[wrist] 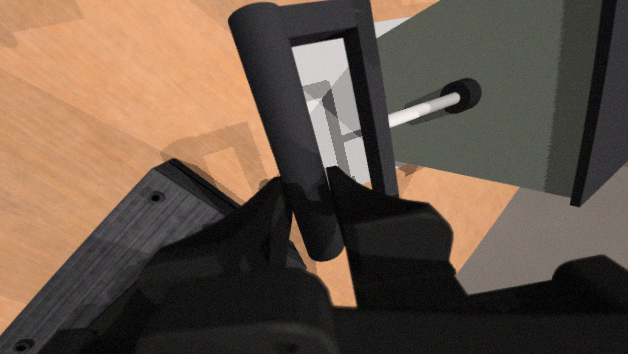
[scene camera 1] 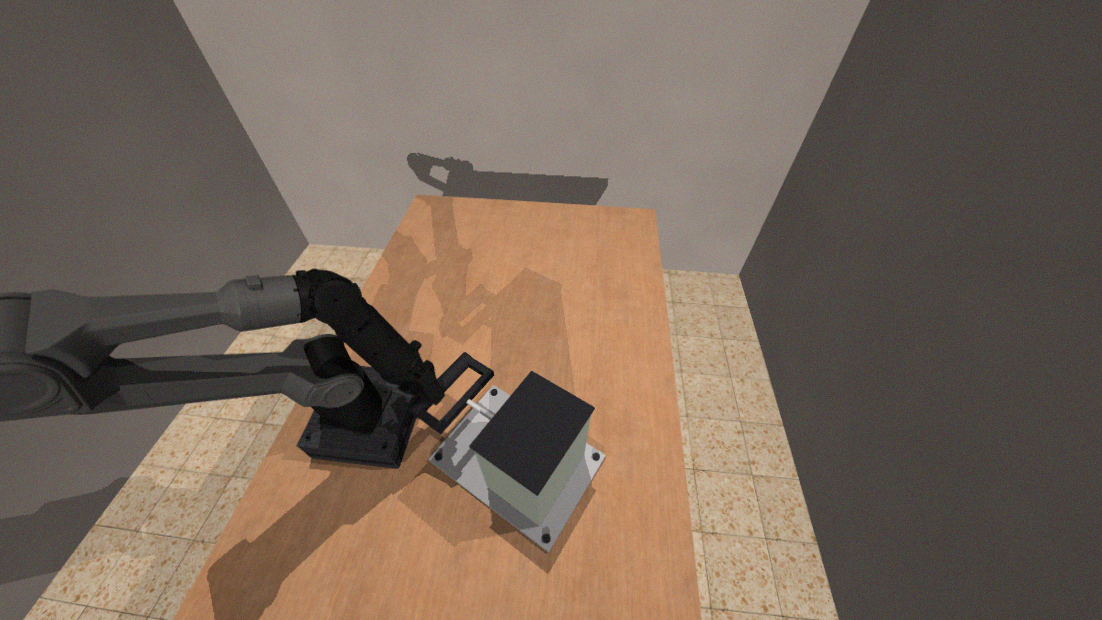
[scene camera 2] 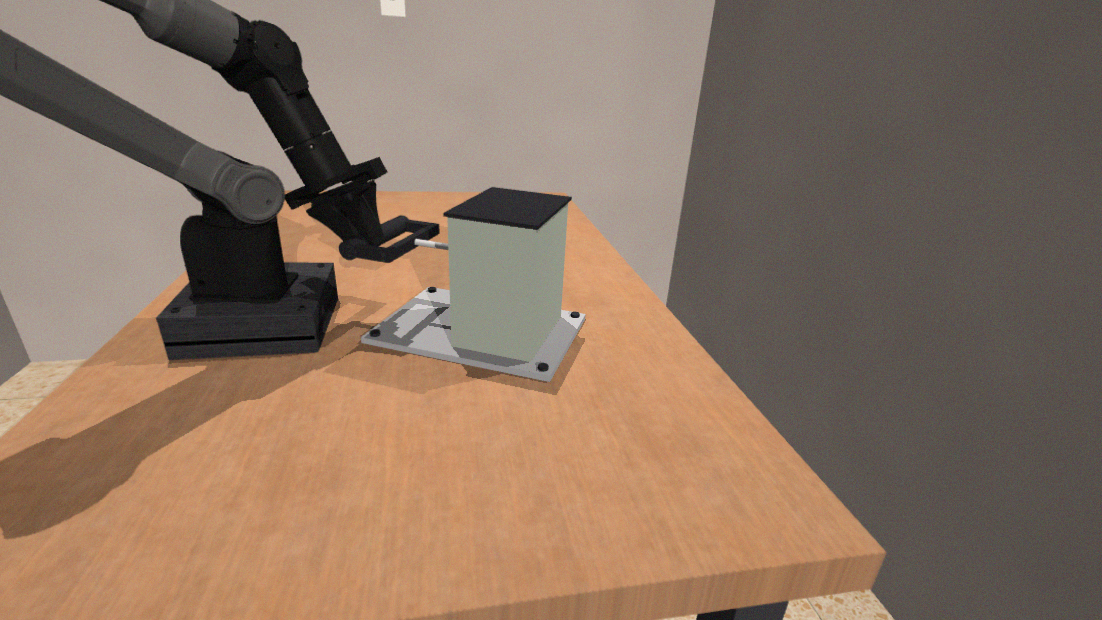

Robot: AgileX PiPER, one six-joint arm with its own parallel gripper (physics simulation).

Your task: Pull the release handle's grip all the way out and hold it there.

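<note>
The release handle's dark grip (scene camera 1: 453, 371) (scene camera 2: 394, 225) (wrist: 270, 100) is a round bar on a rectangular frame. My gripper (scene camera 1: 436, 393) (scene camera 2: 375, 237) (wrist: 308, 186) is shut on the bar near one end, one finger on the outer side and one inside the frame's opening. A pale rod (scene camera 1: 480, 407) (scene camera 2: 430, 243) (wrist: 410, 114) shows between the frame and the dark collar (wrist: 470, 95) on the side of the pale green box (scene camera 1: 531, 431) (scene camera 2: 504, 285) (wrist: 500, 100). The frame stands apart from the box, above the table. The finger contact is partly hidden in both scene views.
The box has a dark lid and stands on a grey plate (scene camera 1: 548, 524) (scene camera 2: 558, 347) with dark bolts at its corners. The arm's black base (scene camera 1: 358, 451) (scene camera 2: 246, 331) (wrist: 125, 230) stands close beside the handle on the wooden table (scene camera 1: 616, 555) (scene camera 2: 462, 493). Walls stand around the table.
</note>
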